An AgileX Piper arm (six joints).
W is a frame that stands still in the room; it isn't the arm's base.
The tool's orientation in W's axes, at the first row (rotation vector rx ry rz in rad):
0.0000, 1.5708, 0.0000
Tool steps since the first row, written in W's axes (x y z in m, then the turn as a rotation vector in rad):
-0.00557, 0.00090, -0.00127, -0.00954, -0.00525, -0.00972
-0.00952, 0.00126, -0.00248, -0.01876, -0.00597, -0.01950
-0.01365, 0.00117, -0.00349, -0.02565, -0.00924, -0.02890
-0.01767, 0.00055, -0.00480, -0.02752, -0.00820, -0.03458
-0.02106, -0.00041, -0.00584, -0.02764, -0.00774, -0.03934
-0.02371, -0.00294, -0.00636, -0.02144, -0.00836, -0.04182
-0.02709, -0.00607, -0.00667, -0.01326, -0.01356, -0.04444
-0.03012, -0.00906, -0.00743, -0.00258, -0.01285, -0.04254
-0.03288, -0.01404, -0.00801, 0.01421, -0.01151, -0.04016
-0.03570, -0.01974, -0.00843, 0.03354, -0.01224, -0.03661
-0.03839, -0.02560, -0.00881, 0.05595, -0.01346, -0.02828
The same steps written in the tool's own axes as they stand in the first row. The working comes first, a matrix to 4 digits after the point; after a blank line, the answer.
The tool's axes in the first row as the columns of a matrix, in W's axes (used below as rounded here):
0.0000, 0.0000, 1.0000
0.0000, 1.0000, 0.0000
-1.0000, 0.0000, 0.0000

0.00127, 0.00090, -0.00557, 0.00972, -0.00525, -0.00954
0.00248, 0.00126, -0.00952, 0.01950, -0.00597, -0.01876
0.00349, 0.00117, -0.01365, 0.02890, -0.00924, -0.02565
0.00480, 0.00055, -0.01767, 0.03458, -0.00820, -0.02752
0.00584, -0.00041, -0.02106, 0.03934, -0.00774, -0.02764
0.00636, -0.00294, -0.02371, 0.04182, -0.00836, -0.02144
0.00667, -0.00607, -0.02709, 0.04444, -0.01356, -0.01326
0.00743, -0.00906, -0.03012, 0.04254, -0.01285, -0.00258
0.00801, -0.01404, -0.03288, 0.04016, -0.01151, 0.01421
0.00843, -0.01974, -0.03570, 0.03661, -0.01224, 0.03354
0.00881, -0.02560, -0.03839, 0.02828, -0.01346, 0.05595

